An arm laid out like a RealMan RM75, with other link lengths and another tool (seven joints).
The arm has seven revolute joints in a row. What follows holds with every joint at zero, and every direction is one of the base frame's.
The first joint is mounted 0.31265 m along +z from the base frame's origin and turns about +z.
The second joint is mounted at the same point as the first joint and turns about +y.
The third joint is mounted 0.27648 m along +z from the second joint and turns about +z.
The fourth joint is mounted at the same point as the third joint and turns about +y.
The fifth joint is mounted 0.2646 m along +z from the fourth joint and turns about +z.
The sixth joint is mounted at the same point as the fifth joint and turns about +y.
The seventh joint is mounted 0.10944 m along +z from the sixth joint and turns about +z.
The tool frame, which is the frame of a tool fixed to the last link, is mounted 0.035 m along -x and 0.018 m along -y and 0.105 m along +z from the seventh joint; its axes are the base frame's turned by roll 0, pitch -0.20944 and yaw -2.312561 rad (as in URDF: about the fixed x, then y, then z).
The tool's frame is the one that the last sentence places.
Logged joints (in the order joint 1, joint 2, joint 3, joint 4, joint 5, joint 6, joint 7), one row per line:
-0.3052, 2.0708, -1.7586, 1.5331, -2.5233, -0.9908, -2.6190
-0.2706, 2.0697, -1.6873, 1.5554, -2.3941, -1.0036, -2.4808
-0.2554, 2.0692, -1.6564, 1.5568, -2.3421, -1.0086, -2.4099
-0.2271, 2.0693, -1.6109, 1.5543, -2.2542, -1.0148, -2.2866
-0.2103, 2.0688, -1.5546, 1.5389, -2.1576, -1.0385, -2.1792
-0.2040, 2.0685, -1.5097, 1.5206, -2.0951, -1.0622, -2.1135
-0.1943, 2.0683, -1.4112, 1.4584, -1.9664, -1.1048, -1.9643
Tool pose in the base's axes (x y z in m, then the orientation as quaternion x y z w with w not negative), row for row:
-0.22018, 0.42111, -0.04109, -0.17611, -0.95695, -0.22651, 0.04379
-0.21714, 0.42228, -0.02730, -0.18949, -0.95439, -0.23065, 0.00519
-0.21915, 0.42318, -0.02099, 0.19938, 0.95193, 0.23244, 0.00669
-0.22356, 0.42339, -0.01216, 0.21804, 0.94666, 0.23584, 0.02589
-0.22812, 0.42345, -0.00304, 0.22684, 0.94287, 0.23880, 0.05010
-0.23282, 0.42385, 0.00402, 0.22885, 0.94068, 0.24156, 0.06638
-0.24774, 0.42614, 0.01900, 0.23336, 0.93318, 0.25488, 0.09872
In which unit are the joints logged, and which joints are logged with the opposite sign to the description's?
The joints are logged in radians. Opposite sign: joint 2, joint 3, joint 5, joint 6.
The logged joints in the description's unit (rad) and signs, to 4 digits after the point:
-0.3052, -2.0708, 1.7586, 1.5331, 2.5233, 0.9908, -2.6190
-0.2706, -2.0697, 1.6873, 1.5554, 2.3941, 1.0036, -2.4808
-0.2554, -2.0692, 1.6564, 1.5568, 2.3421, 1.0086, -2.4099
-0.2271, -2.0693, 1.6109, 1.5543, 2.2542, 1.0148, -2.2866
-0.2103, -2.0688, 1.5546, 1.5389, 2.1576, 1.0385, -2.1792
-0.2040, -2.0685, 1.5097, 1.5206, 2.0951, 1.0622, -2.1135
-0.1943, -2.0683, 1.4112, 1.4584, 1.9664, 1.1048, -1.9643

